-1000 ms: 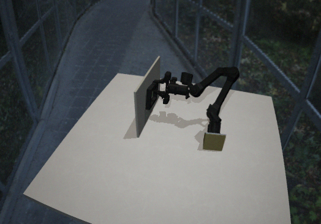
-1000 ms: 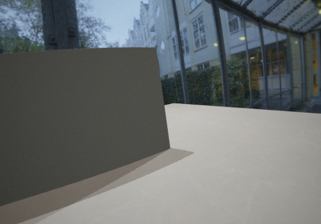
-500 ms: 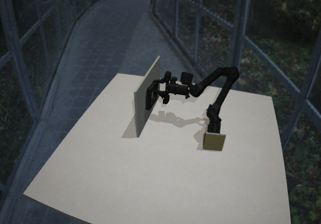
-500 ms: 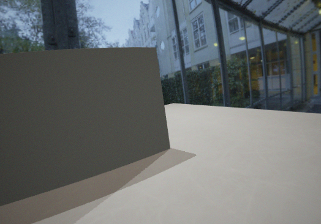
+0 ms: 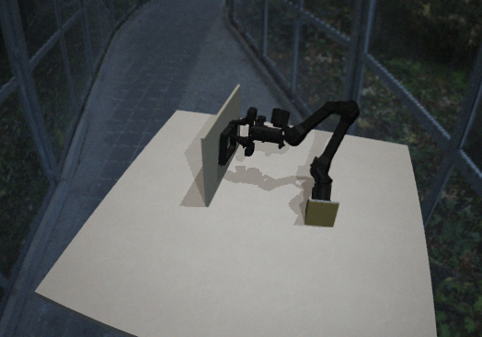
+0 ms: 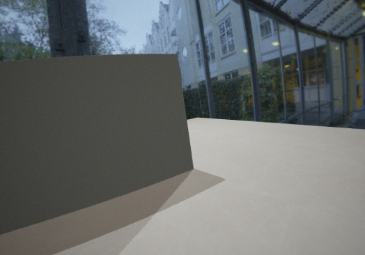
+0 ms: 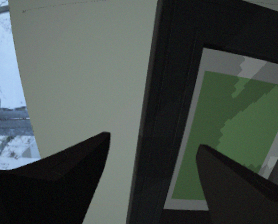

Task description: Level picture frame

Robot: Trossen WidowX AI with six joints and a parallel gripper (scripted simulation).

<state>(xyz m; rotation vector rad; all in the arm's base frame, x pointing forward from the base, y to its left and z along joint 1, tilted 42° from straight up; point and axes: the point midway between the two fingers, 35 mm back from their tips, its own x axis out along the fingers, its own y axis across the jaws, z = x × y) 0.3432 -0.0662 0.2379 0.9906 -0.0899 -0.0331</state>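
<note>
My gripper tip is now 50 mm above the picture frame, 10 mm to the right of it and 10 mm short of it. Also, from my gripper tip: wall panel: 60 mm below, 20 mm ahead, 10 mm to the right.
</note>
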